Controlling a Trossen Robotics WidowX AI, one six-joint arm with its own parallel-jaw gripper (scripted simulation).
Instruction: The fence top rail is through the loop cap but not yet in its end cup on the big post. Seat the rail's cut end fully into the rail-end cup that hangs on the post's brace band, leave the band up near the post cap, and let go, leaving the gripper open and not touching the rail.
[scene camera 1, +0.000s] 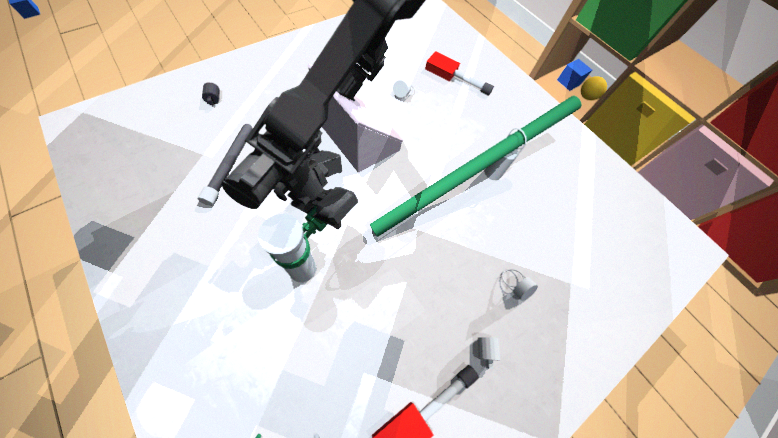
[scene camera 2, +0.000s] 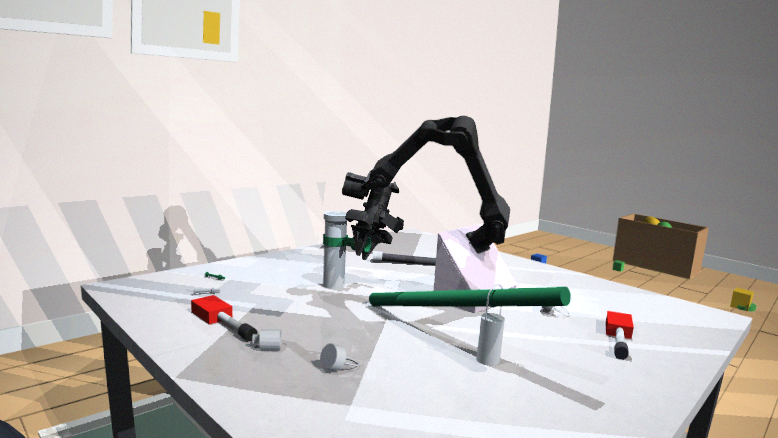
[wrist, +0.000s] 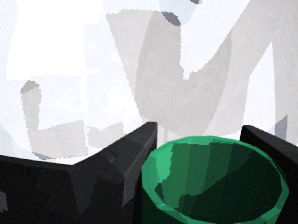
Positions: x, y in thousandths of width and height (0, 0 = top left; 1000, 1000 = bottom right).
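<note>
A green rail (scene camera 1: 664, 318) is visible, again in scene camera 2 (scene camera 2: 607, 679); in the wrist view the rail is out of frame. A short grey post (scene camera 2: 633, 743) is visible as well. My gripper (scene camera 1: 429, 513) appears also in scene camera 2 (scene camera 2: 463, 588) and in the wrist view (wrist: 669, 600).
</note>
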